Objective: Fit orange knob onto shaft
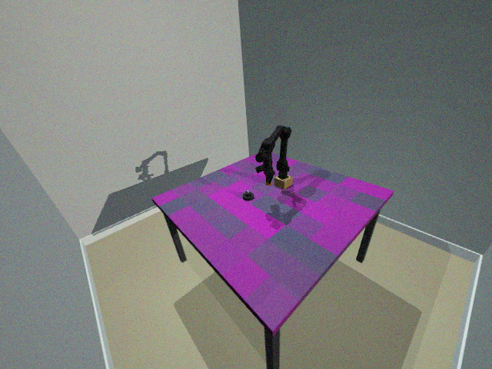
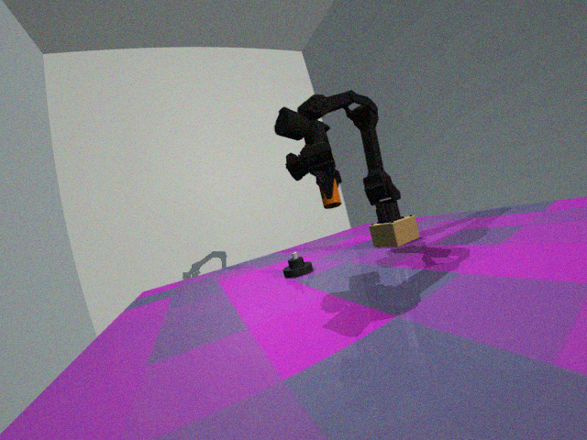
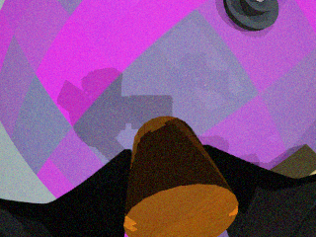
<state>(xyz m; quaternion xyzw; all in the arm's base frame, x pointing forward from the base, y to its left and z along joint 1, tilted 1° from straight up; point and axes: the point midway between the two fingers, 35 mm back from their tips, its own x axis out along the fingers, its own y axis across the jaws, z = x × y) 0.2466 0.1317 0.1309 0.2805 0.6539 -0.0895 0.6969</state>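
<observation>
Right now my gripper tip is 7 cm short of the round pedestal, 16 cm to the left of it and 14 cm above it. Also, from my gripper tip: orange knob (1 cm to the right, 3 cm above).
</observation>
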